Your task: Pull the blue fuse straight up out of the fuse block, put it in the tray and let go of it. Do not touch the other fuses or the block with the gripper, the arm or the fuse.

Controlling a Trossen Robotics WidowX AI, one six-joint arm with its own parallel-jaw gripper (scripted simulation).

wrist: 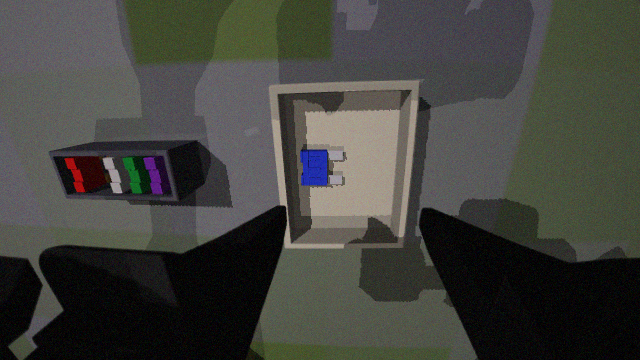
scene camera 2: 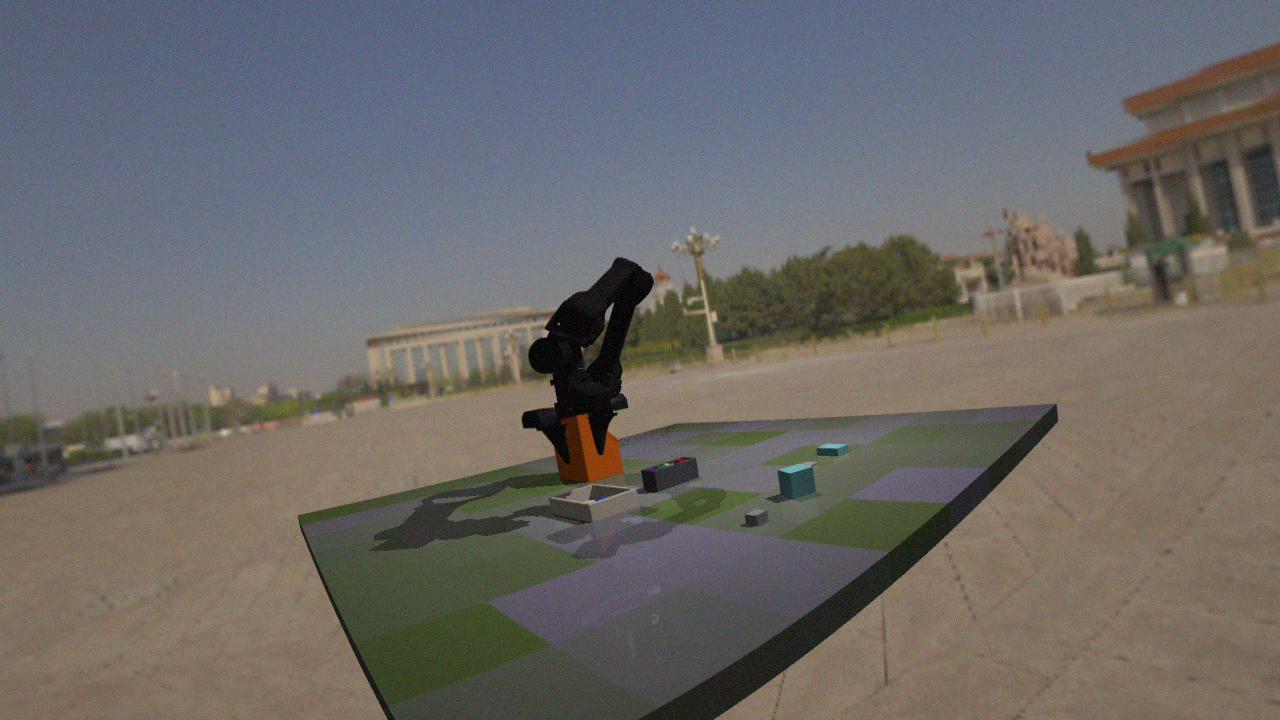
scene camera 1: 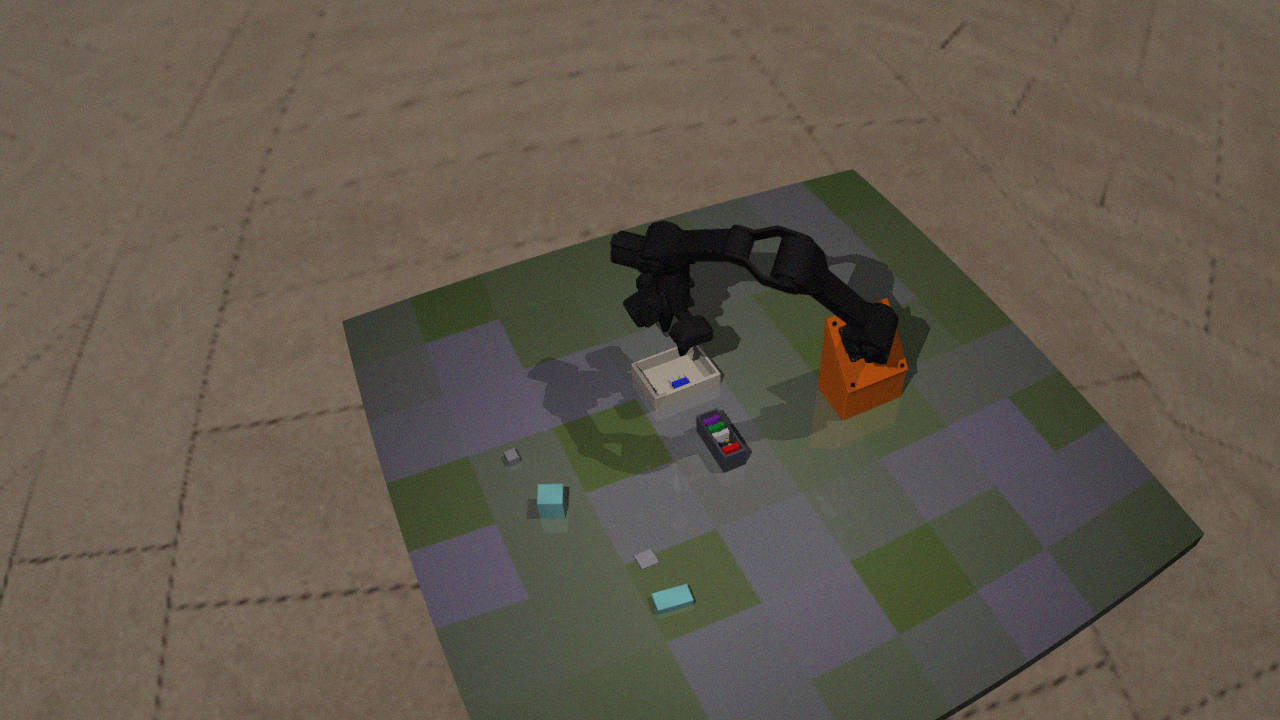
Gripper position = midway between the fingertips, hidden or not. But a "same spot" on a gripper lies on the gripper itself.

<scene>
my gripper: wrist; scene camera 2; scene camera 1 674, 343
cyan cube: scene camera 2; scene camera 1; not seen in the wrist view (out of frame)
same spot on my gripper: [wrist: 213, 294] = [scene camera 2: 600, 421]
same spot on cyan cube: [scene camera 1: 551, 502] = [scene camera 2: 803, 465]
</scene>
